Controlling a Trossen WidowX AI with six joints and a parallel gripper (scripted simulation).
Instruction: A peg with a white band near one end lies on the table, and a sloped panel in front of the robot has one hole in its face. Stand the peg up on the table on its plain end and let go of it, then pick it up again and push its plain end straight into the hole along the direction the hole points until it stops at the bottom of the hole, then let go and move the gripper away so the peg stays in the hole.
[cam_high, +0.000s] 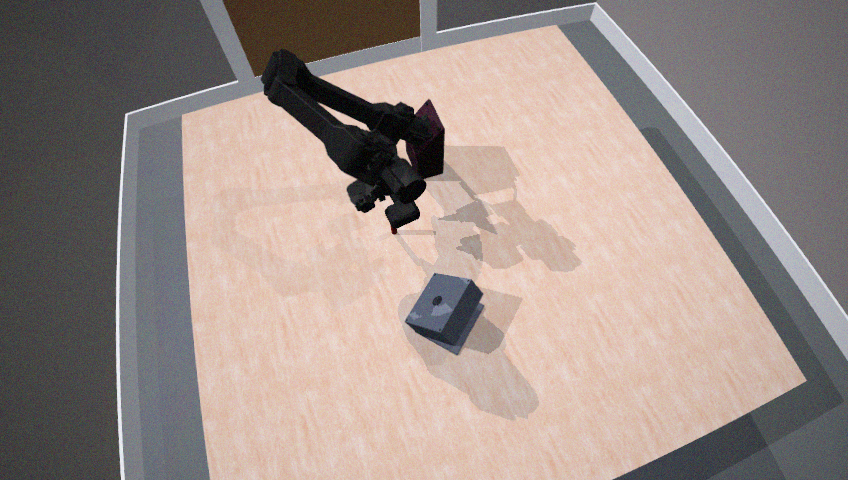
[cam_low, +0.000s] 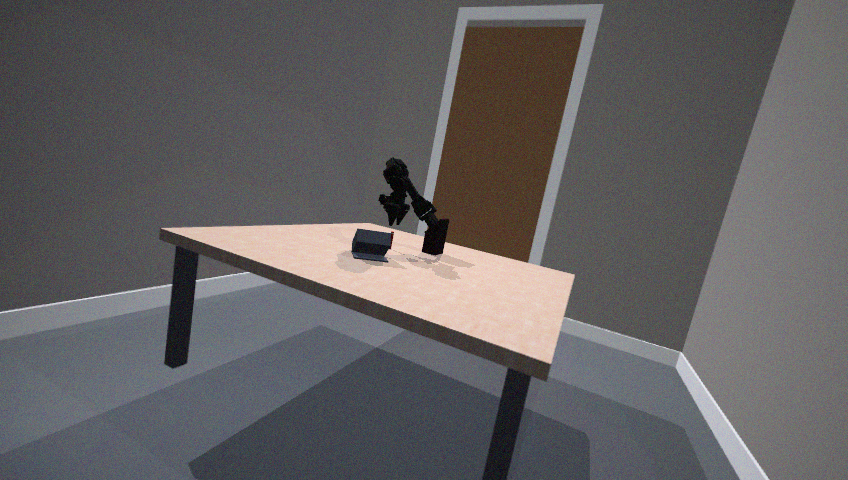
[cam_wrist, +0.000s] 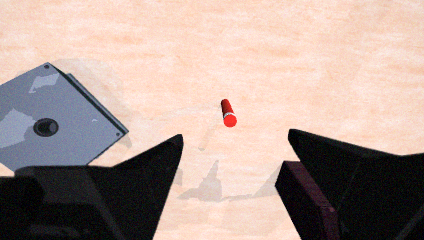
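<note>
Right now the red peg is 5 cm below my gripper tip. From my gripper tip the other things lie so: sloped panel 23 cm ahead, 7 cm to the left, 6 cm below.
</note>
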